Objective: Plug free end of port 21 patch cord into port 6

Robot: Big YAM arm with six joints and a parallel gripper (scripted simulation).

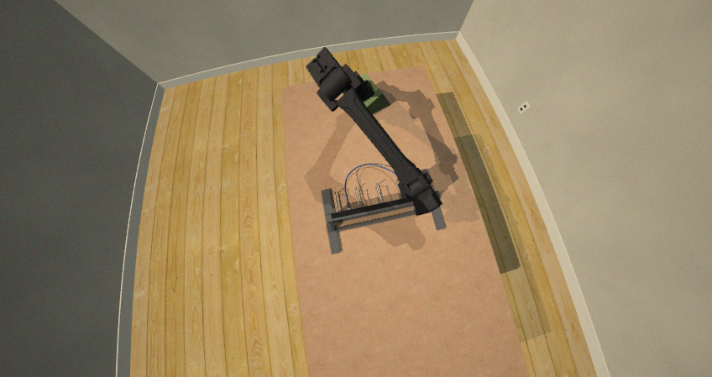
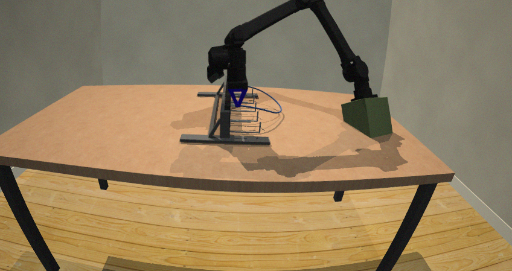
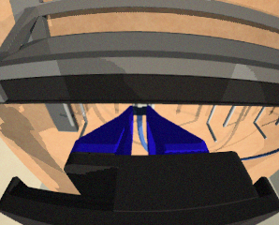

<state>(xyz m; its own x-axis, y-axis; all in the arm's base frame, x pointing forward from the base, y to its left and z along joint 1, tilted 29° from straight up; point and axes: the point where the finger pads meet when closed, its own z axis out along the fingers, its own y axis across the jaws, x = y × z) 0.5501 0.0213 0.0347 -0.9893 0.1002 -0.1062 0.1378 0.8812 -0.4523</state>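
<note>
The plug lies 2 cm ahead of my hand.
</note>
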